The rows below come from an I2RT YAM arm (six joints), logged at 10 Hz.
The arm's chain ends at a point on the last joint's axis. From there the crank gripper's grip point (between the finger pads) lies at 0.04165 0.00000 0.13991 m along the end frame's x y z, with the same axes.
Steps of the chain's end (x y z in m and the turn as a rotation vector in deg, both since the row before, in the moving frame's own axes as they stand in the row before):
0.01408 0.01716 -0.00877 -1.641 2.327 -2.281
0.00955 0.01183 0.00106 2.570 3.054 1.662
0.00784 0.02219 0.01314 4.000 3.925 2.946
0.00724 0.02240 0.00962 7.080 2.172 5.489
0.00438 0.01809 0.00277 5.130 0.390 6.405
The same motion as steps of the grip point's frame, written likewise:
0.01977 0.01937 -0.01061 -1.641 2.327 -2.281
0.01701 0.00693 -0.00147 2.570 3.054 1.662
0.01750 0.01493 0.00970 4.000 3.925 2.946
0.01313 0.00951 0.00713 7.080 2.172 5.489
0.00577 0.01031 0.00213 5.130 0.390 6.405

